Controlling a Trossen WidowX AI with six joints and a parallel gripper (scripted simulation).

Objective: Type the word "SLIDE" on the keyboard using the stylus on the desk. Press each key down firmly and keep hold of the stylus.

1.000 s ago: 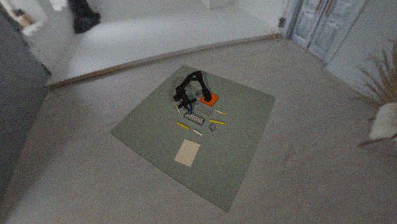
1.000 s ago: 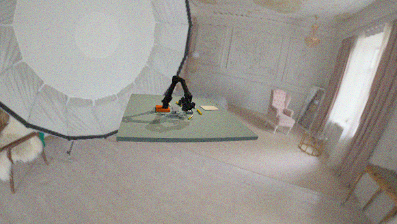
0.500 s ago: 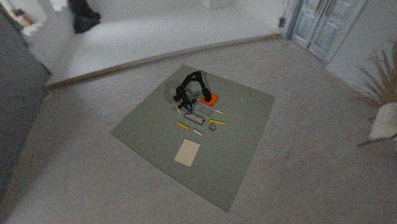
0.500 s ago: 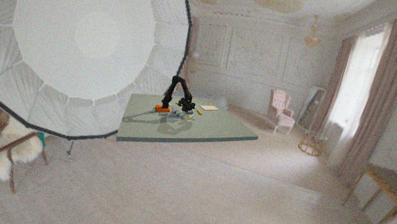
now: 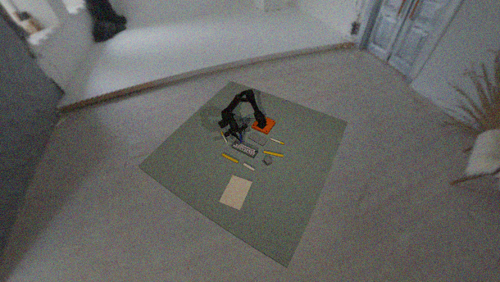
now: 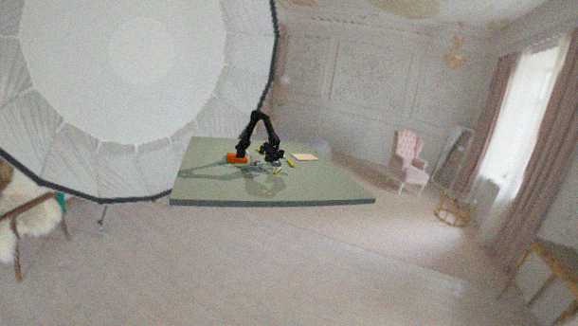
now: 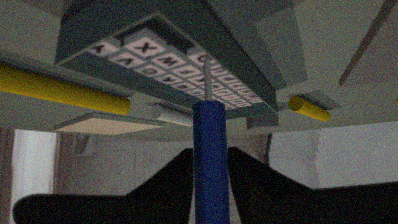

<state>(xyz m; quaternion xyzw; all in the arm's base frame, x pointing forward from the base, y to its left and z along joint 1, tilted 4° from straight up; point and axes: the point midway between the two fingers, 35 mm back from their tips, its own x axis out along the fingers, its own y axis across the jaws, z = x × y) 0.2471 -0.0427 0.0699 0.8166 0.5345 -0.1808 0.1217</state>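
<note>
My gripper tip is 12 cm short of the whitish cylinder, 18 cm to the right of it and 6 cm above it. Round my gripper tip: grey block 26 cm to the left, 6 cm below; blue stylus 1 cm below; grey flat plate 13 cm behind, 7 cm to the left, 7 cm below.
</note>
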